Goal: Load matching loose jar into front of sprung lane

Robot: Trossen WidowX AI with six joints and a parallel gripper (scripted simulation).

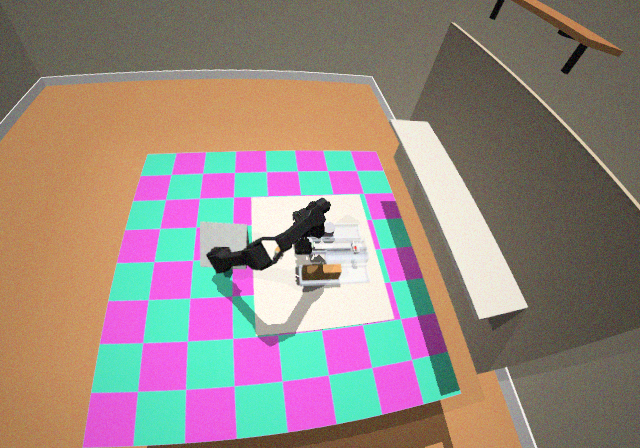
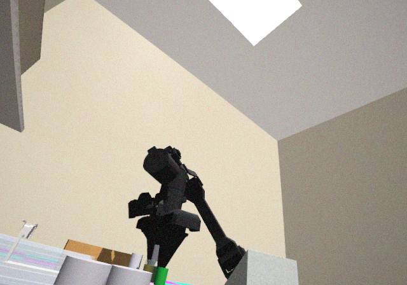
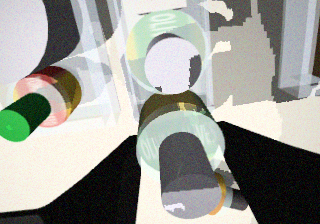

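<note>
Right now the clear lane rack is 170 mm ahead of my gripper tip, 40 mm below it and 20 mm to the right of it.
</note>
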